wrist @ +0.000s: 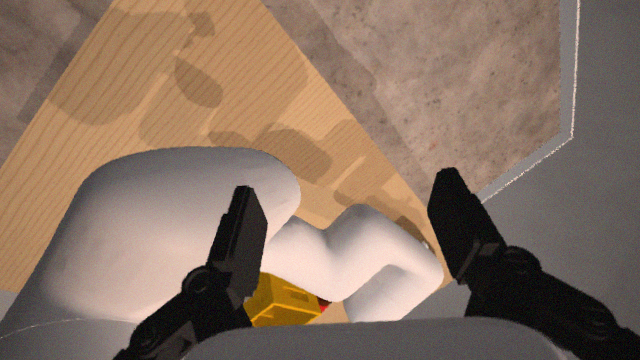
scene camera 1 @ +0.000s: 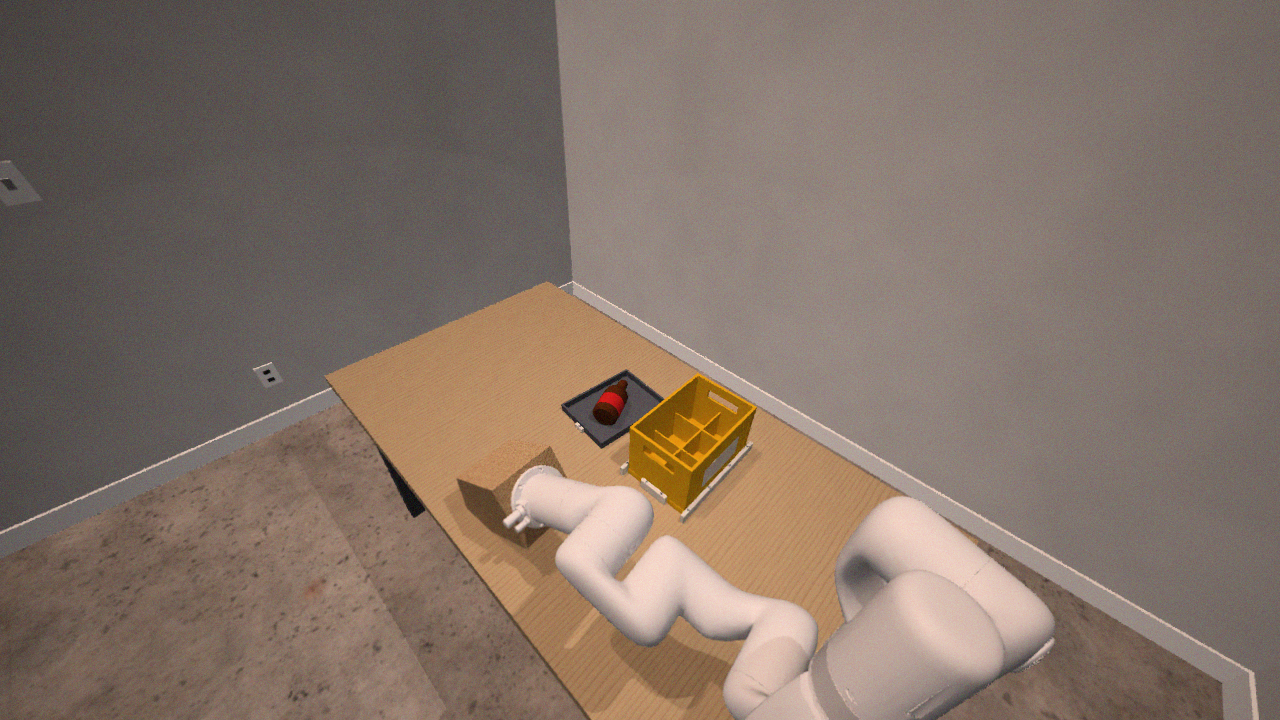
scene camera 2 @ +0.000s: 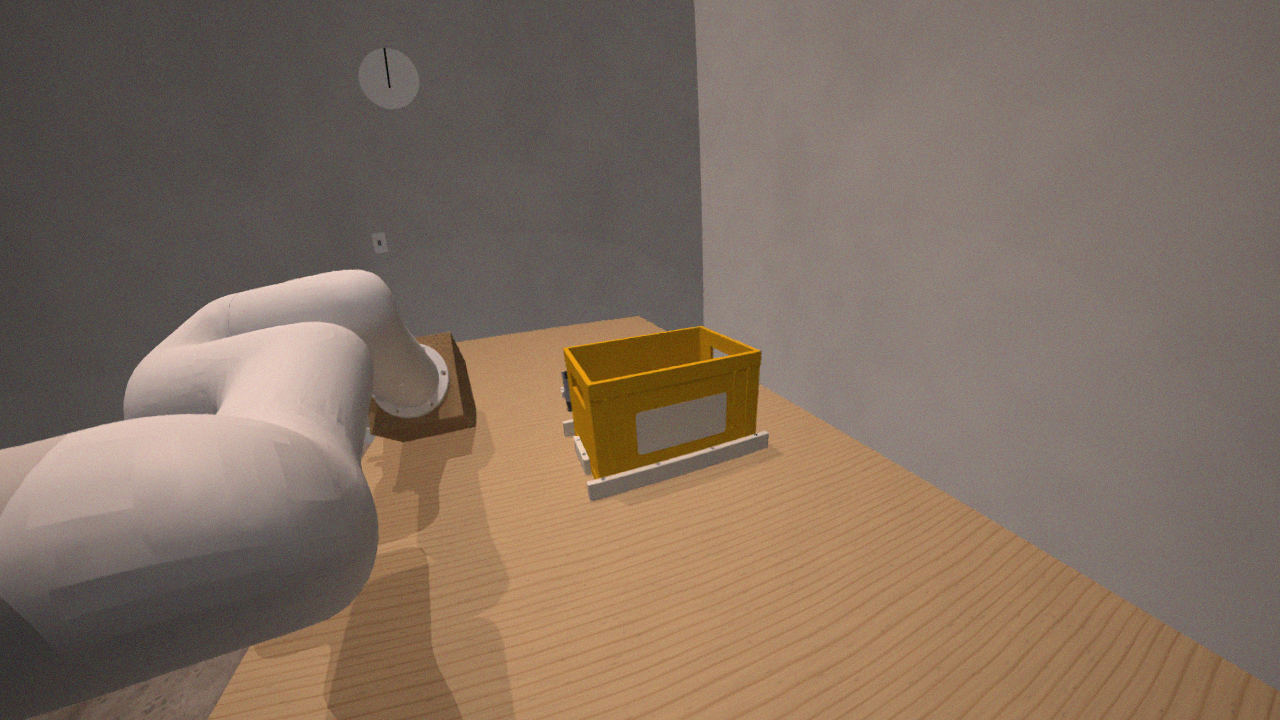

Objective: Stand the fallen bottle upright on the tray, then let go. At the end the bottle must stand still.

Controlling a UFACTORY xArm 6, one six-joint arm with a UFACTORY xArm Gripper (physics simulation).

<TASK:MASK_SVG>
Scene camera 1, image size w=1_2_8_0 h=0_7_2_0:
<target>my gripper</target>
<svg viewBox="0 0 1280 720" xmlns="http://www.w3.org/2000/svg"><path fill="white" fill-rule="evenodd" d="M815 655L809 663L807 672L799 675L772 693L746 716L745 720L829 720L817 699L812 683L811 665Z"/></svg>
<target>bottle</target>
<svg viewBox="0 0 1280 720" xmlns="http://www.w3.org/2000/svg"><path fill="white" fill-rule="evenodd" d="M626 380L620 380L617 385L609 386L594 407L593 415L601 424L613 425L620 416L628 400L626 392L628 383Z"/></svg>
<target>yellow crate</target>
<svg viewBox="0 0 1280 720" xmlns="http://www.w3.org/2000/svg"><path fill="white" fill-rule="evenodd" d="M699 373L630 426L628 473L640 482L642 478L645 478L667 495L667 503L680 514L687 509L746 446L757 409L756 406ZM709 391L737 406L737 413L709 397Z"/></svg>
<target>dark grey tray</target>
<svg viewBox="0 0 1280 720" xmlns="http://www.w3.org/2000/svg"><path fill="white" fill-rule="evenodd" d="M627 369L561 404L562 411L575 423L578 422L584 428L584 432L601 449L628 433L630 426L665 400ZM626 380L628 383L626 388L628 400L620 416L613 425L601 424L593 415L594 407L609 386L617 385L620 380Z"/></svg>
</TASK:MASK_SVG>
